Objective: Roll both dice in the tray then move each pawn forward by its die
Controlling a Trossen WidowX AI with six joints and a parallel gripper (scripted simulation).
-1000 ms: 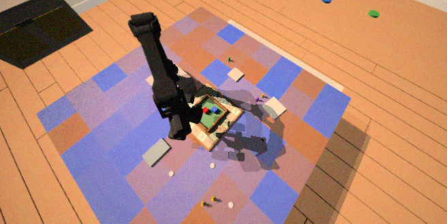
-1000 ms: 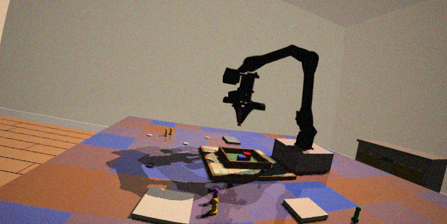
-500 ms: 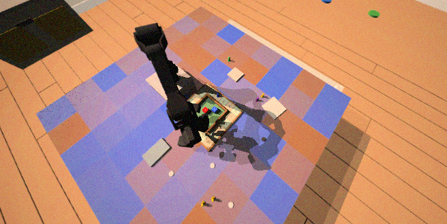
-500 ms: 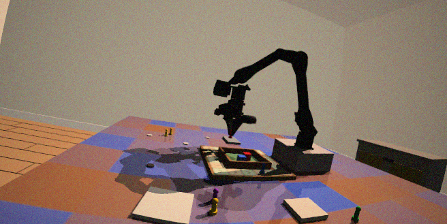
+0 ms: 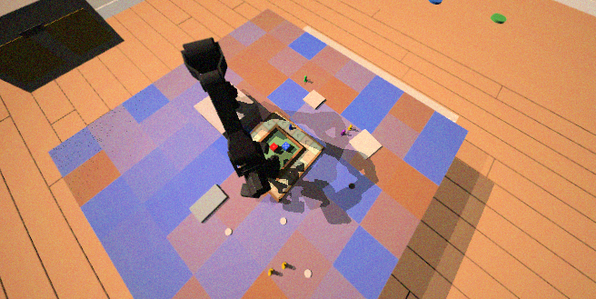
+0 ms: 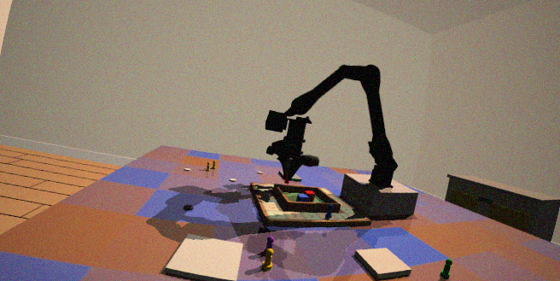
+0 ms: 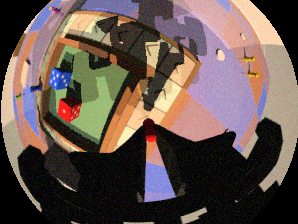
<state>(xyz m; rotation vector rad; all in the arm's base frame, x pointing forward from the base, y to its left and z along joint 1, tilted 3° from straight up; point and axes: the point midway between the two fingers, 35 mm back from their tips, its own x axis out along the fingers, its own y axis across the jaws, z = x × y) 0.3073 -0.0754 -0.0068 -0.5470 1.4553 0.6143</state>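
The red pawn is 1 cm above my gripper tip. The rest, counted from my gripper tip: black disc (26 cm ahead, 24 cm to the left, 4 cm below); blue pawn (22 cm to the left, 8 cm behind, 1 cm below); purple pawn (38 cm to the left, 8 cm ahead, 2 cm below).
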